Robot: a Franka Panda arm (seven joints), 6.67 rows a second.
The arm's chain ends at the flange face. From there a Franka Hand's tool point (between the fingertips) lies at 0.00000 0.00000 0.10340 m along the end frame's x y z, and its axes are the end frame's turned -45 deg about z.
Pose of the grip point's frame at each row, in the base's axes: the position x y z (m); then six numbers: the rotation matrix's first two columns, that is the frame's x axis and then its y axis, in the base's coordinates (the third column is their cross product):
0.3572, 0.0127, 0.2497, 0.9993, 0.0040, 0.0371, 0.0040, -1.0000, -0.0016
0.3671, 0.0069, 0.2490, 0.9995, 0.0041, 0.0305, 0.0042, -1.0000, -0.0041
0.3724, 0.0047, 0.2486, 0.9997, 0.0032, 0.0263, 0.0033, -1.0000, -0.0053
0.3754, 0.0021, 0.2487, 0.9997, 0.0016, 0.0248, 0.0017, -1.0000, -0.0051
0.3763, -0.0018, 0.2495, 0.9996, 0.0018, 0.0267, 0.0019, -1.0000, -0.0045
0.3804, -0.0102, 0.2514, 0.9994, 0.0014, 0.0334, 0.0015, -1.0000, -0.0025
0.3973, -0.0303, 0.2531, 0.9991, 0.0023, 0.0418, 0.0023, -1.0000, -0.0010
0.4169, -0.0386, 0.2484, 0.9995, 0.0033, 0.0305, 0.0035, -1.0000, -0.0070
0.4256, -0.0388, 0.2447, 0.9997, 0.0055, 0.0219, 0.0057, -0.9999, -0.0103
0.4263, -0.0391, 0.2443, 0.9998, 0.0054, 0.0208, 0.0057, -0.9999, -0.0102
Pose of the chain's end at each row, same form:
0.3534, 0.0125, 0.3530, 0.7094, -0.7043, 0.0251, -0.7038, -0.7099, -0.0274
0.3639, 0.0065, 0.3524, 0.7097, -0.7042, 0.0187, -0.7038, -0.7100, -0.0245
0.3697, 0.0041, 0.3520, 0.7092, -0.7048, 0.0148, -0.7046, -0.7094, -0.0223
0.3728, 0.0016, 0.3521, 0.7081, -0.7060, 0.0139, -0.7057, -0.7082, -0.0211
0.3735, -0.0023, 0.3529, 0.7082, -0.7058, 0.0157, -0.7055, -0.7084, -0.0221
0.3769, -0.0105, 0.3547, 0.7077, -0.7061, 0.0218, -0.7056, -0.7081, -0.0254
0.3930, -0.0304, 0.3564, 0.7081, -0.7055, 0.0288, -0.7048, -0.7087, -0.0303
0.4137, -0.0393, 0.3517, 0.7092, -0.7048, 0.0166, -0.7043, -0.7094, -0.0265
0.4233, -0.0399, 0.3481, 0.7109, -0.7031, 0.0082, -0.7029, -0.7109, -0.0228
0.4242, -0.0402, 0.3477, 0.7110, -0.7032, 0.0075, -0.7029, -0.7109, -0.0219

